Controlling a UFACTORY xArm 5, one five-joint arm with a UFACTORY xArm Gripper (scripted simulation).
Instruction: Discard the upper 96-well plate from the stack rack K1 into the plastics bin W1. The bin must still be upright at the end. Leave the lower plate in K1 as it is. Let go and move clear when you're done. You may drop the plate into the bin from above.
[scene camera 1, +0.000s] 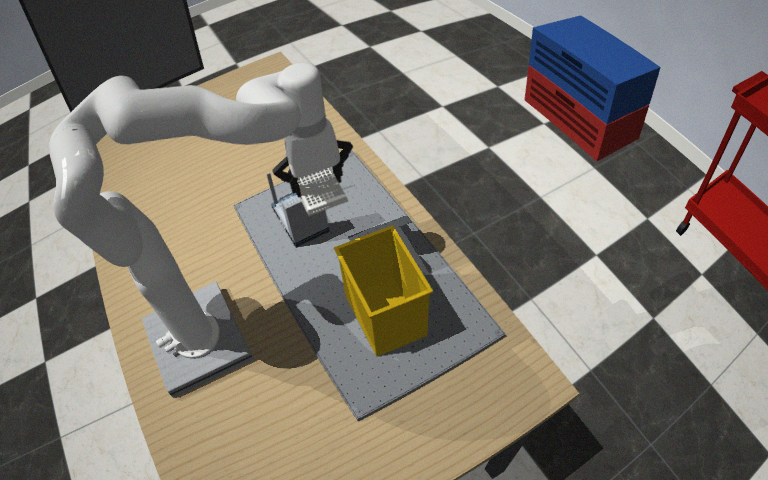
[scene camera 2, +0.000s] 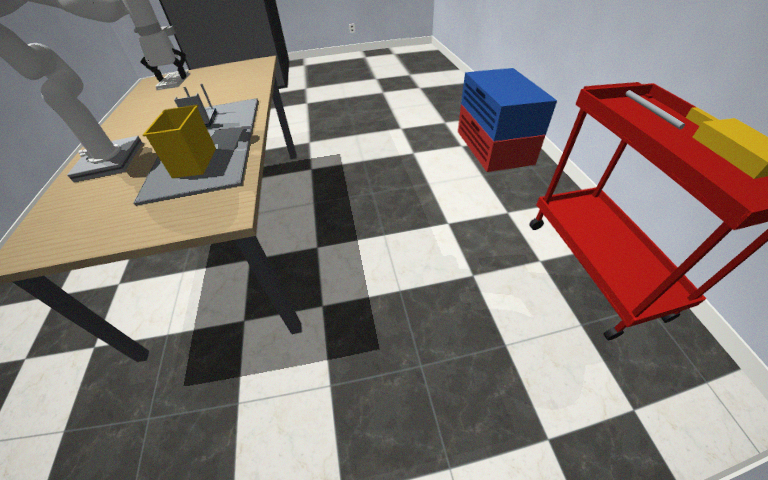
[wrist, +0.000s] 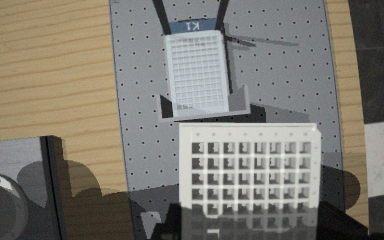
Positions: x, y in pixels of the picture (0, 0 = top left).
Scene:
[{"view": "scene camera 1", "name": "gripper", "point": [317, 185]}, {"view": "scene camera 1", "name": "yellow plastics bin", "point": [379, 267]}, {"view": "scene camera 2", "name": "gripper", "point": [173, 79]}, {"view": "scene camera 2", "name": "yellow plastics bin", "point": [186, 150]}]

